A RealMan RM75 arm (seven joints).
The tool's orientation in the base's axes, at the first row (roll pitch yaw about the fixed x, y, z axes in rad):
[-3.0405, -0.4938, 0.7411]
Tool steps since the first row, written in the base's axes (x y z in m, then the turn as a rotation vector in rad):
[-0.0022, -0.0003, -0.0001, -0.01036, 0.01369, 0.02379]
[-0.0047, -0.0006, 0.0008, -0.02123, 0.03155, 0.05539]
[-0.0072, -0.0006, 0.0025, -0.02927, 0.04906, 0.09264]
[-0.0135, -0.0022, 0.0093, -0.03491, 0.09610, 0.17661]
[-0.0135, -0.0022, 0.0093, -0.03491, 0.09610, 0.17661]
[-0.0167, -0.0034, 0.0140, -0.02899, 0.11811, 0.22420]
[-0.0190, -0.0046, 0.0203, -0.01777, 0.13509, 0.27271]
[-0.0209, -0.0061, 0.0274, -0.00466, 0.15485, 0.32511]
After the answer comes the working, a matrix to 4 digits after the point.
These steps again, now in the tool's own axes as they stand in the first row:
[-0.0017, -0.0013, -0.0006, 0.01268, -0.01904, -0.01836]
[-0.0030, -0.0030, -0.0023, 0.03122, -0.04207, -0.04207]
[-0.0038, -0.0049, -0.0044, 0.05406, -0.06335, -0.07007]
[-0.0057, -0.0088, -0.0128, 0.11816, -0.10780, -0.12674]
[-0.0057, -0.0088, -0.0128, 0.11816, -0.10780, -0.12674]
[-0.0062, -0.0107, -0.0183, 0.15764, -0.12329, -0.15813]
[-0.0055, -0.0120, -0.0249, 0.19802, -0.13158, -0.19081]
[-0.0042, -0.0129, -0.0322, 0.24312, -0.14084, -0.22529]

The tool's axes in the first row as the columns of a matrix, in the base's axes (rounded; the answer above uses it unrounded):
[0.6496, 0.7069, 0.2797]
[0.5945, -0.7017, 0.3928]
[0.4740, -0.0889, -0.8760]

